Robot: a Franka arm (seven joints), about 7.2 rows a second.
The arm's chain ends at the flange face. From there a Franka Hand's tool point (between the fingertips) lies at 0.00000 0.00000 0.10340 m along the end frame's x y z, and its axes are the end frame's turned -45 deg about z.
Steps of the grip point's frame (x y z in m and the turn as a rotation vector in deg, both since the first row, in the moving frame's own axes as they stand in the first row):
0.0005, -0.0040, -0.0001, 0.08, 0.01, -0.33
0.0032, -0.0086, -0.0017, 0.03, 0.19, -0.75
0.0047, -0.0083, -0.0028, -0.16, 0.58, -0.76
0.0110, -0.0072, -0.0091, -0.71, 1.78, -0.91
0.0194, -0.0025, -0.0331, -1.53, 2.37, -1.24
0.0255, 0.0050, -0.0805, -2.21, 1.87, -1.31
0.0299, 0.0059, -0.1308, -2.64, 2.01, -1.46
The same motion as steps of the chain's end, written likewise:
-0.0024, -0.0031, -0.0001, 0.06, -0.05, -0.33
-0.0040, -0.0081, -0.0017, 0.16, 0.11, -0.75
-0.0035, -0.0087, -0.0028, 0.30, 0.52, -0.76
-0.0005, -0.0115, -0.0090, 0.76, 1.76, -0.91
0.0070, -0.0144, -0.0330, 0.59, 2.76, -1.24
0.0164, -0.0149, -0.0804, -0.24, 2.88, -1.31
0.0194, -0.0177, -0.1306, -0.45, 3.29, -1.46

